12 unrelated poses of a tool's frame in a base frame.
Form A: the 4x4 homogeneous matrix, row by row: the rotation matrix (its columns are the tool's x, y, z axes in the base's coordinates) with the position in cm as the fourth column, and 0 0 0 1 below. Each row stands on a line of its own.
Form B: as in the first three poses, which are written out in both.
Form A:
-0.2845 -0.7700 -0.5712 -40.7
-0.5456 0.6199 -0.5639 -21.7
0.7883 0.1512 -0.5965 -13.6
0 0 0 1
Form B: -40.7 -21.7 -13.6 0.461 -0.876 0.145 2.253
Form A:
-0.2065 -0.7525 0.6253 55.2
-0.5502 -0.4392 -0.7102 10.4
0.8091 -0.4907 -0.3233 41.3
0 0 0 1
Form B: 55.2 10.4 41.3 0.626 -0.524 0.577 2.965
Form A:
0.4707 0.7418 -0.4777 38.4
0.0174 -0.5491 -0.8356 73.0
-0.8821 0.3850 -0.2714 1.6
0 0 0 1
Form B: 38.4 73.0 1.6 0.827 0.274 -0.491 2.312
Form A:
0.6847 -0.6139 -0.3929 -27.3
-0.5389 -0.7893 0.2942 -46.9
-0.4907 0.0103 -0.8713 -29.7
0 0 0 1
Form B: -27.3 -46.9 -29.7 -0.917 0.316 0.242 2.986
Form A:
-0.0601 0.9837 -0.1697 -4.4
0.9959 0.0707 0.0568 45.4
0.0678 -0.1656 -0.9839 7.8
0 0 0 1
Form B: -4.4 45.4 7.8 -0.683 -0.730 0.038 2.978
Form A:
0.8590 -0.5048 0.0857 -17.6
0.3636 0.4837 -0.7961 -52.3
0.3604 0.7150 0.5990 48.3
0 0 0 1
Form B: -17.6 -52.3 48.3 0.856 -0.156 0.492 1.081
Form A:
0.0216 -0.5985 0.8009 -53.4
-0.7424 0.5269 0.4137 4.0
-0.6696 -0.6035 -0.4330 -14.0
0 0 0 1
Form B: -53.4 4.0 -14.0 -0.567 0.820 -0.080 2.029
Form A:
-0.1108 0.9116 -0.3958 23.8
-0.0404 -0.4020 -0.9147 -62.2
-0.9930 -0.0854 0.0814 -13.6
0 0 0 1
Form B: 23.8 -62.2 -13.6 0.594 0.428 -0.682 2.368
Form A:
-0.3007 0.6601 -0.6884 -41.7
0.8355 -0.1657 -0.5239 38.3
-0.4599 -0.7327 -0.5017 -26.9
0 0 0 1
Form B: -41.7 38.3 -26.9 -0.587 -0.642 0.493 2.963
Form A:
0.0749 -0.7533 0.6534 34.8
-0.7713 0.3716 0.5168 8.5
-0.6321 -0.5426 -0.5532 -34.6
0 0 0 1
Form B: 34.8 8.5 -34.6 -0.636 0.772 -0.011 2.157
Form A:
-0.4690 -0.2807 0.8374 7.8
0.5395 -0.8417 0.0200 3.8
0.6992 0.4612 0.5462 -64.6
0 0 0 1
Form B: 7.8 3.8 -64.6 0.469 0.147 0.871 2.651
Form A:
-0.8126 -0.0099 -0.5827 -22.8
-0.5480 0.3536 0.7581 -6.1
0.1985 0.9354 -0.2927 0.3
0 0 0 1
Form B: -22.8 -6.1 0.3 0.184 -0.810 -0.558 2.638
